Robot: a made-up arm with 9 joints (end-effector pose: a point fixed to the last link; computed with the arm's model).
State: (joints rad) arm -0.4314 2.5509 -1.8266 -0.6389 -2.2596 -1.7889 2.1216 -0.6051 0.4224
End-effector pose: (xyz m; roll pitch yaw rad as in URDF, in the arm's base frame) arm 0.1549 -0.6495 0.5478 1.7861 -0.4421 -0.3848
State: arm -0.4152 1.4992 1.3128 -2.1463 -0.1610 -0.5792 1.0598 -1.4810 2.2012
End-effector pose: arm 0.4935 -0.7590 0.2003 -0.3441 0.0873 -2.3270
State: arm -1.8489 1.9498 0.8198 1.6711 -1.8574 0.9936 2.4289 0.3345 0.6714
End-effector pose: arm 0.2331 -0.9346 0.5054 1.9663 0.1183 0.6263
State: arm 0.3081 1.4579 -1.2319 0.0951 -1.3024 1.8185 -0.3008 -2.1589 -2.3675
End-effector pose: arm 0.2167 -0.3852 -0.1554 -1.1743 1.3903 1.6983
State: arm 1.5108 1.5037 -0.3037 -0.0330 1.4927 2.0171 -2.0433 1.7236 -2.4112
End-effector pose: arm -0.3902 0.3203 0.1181 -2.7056 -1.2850 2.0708
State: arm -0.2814 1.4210 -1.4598 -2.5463 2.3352 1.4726 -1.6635 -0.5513 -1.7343
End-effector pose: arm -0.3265 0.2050 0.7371 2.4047 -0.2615 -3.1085
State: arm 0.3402 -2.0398 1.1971 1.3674 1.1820 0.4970 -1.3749 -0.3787 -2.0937
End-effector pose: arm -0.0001 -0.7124 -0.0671 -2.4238 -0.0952 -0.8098
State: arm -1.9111 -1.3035 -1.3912 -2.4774 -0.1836 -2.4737 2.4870 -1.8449 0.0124
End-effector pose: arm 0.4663 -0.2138 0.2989 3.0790 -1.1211 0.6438
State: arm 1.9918 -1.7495 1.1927 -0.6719 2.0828 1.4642 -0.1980 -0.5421 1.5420
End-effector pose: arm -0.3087 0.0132 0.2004 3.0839 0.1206 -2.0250
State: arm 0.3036 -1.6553 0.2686 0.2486 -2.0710 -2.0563 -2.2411 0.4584 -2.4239
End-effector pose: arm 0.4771 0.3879 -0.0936 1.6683 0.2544 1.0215
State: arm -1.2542 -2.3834 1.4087 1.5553 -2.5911 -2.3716 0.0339 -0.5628 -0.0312
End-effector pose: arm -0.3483 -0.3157 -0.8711 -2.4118 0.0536 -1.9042
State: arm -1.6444 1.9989 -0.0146 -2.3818 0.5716 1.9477 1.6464 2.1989 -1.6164
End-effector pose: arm 0.1687 -0.6070 0.6251 0.4461 -0.4771 -2.5995
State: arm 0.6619 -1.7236 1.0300 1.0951 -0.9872 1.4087 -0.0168 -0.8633 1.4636
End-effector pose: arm 0.1145 0.0967 0.0717 2.9631 -0.0088 1.5167
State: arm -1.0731 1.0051 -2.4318 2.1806 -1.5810 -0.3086 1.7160 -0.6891 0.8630
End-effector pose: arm -0.5475 0.0587 0.7147 1.4957 0.7829 -2.3932
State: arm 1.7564 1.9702 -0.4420 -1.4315 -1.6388 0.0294 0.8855 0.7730 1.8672
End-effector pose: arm -0.4028 -0.0158 0.3265 -2.3106 -1.0378 2.7311
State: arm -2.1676 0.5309 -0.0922 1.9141 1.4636 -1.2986 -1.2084 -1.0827 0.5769
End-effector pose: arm 0.5926 -0.6325 0.0609 -1.4606 0.5475 -2.4084
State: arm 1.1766 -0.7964 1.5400 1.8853 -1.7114 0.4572 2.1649 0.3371 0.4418
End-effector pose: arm 0.1156 0.3624 -0.1262 -2.8128 0.9122 -1.9567
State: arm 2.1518 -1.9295 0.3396 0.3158 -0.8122 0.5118 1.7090 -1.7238 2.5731
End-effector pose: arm -0.2916 -0.3688 0.2780 -2.3394 0.4012 0.2453
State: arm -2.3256 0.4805 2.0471 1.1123 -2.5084 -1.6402 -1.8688 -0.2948 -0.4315
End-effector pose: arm -1.0061 -0.4096 -0.3943 -2.1500 0.5941 1.5239
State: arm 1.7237 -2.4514 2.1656 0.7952 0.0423 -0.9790 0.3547 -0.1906 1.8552
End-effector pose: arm 0.0594 -0.0840 0.8029 2.4352 -1.3649 -0.7349
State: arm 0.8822 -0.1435 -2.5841 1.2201 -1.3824 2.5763 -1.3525 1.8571 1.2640
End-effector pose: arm -0.1349 -0.6270 0.4227 2.2674 0.8764 -2.1618
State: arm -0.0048 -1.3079 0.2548 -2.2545 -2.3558 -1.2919 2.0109 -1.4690 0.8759
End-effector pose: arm -0.6100 -0.2734 -0.0463 0.5204 1.4352 -2.6896
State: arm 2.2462 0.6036 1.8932 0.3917 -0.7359 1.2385 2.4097 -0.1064 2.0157
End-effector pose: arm -0.3950 -0.4312 -0.3487 0.7192 -0.8725 1.4432
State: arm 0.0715 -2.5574 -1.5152 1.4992 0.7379 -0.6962 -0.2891 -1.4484 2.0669
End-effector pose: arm 0.1683 -0.4559 0.5361 2.3307 0.0914 -2.5098
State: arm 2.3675 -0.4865 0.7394 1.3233 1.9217 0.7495 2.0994 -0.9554 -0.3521
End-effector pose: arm -0.7123 -0.6188 -0.1877 -2.0654 -0.1506 -2.5750
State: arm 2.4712 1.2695 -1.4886 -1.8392 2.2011 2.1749 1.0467 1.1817 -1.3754
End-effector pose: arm -0.2859 -0.2407 0.1345 0.7383 0.1657 -2.7628
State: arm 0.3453 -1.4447 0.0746 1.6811 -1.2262 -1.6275 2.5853 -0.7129 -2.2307
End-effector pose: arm -0.3787 -0.0268 -0.7307 -1.9251 1.1424 2.3928
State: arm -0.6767 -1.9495 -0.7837 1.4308 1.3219 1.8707 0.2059 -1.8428 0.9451
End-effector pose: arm 0.1345 -0.3436 -0.4489 -1.7564 0.3178 0.3676
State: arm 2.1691 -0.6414 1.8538 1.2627 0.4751 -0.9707 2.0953 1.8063 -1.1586
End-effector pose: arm -0.0197 0.0232 -0.3907 -1.4913 -0.8448 -1.0033
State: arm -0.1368 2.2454 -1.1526 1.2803 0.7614 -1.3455 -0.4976 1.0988 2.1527
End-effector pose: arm 0.4776 0.5455 0.5112 1.3605 0.2073 1.4308
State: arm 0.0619 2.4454 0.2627 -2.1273 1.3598 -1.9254 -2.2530 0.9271 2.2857
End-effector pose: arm 0.6462 -0.4199 0.4693 0.0780 -1.1584 -0.1075
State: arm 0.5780 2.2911 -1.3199 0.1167 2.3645 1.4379 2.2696 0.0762 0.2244
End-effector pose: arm -0.0100 -0.2316 0.0812 -0.8583 -0.1699 1.8515
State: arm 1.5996 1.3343 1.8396 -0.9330 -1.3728 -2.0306 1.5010 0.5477 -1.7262
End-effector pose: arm -0.0303 -0.3747 -0.3721 -1.2471 1.4683 0.4624
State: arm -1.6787 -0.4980 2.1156 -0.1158 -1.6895 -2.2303 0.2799 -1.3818 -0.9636
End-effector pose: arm -0.0005 -0.6302 0.9442 1.9329 -0.2099 -0.3803
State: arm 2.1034 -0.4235 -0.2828 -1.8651 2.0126 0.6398 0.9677 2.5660 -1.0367
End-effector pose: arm -0.3681 -0.3235 0.4275 -2.4458 -0.7608 -1.5125
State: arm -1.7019 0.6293 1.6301 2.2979 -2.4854 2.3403 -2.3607 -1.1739 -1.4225
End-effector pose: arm -0.1755 -1.1579 0.5754 -2.4695 0.1994 -1.0738
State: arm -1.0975 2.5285 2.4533 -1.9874 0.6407 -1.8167 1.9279 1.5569 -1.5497
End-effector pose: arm -0.3631 -0.6116 0.3782 1.5484 0.4155 -2.8906
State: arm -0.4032 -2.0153 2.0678 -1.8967 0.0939 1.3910 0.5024 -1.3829 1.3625
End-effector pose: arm -0.6665 -0.3516 0.2527 2.2324 0.2342 -1.3545
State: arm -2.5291 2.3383 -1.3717 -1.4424 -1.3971 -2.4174 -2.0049 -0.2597 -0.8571
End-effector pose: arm 0.5270 -0.4696 0.1710 1.8170 0.3518 0.5494
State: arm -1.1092 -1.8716 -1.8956 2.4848 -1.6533 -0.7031 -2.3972 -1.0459 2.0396
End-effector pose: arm -0.0413 -0.9185 0.0072 -0.0303 -0.9315 -2.7138
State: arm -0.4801 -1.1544 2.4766 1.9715 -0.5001 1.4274 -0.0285 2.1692 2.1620
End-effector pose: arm 0.2261 -0.3923 0.5286 2.5047 -0.1617 -0.0373
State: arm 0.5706 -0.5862 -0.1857 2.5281 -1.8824 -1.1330 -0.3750 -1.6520 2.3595
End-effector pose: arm 0.1093 0.1231 0.2111 0.3461 0.7499 -0.8197
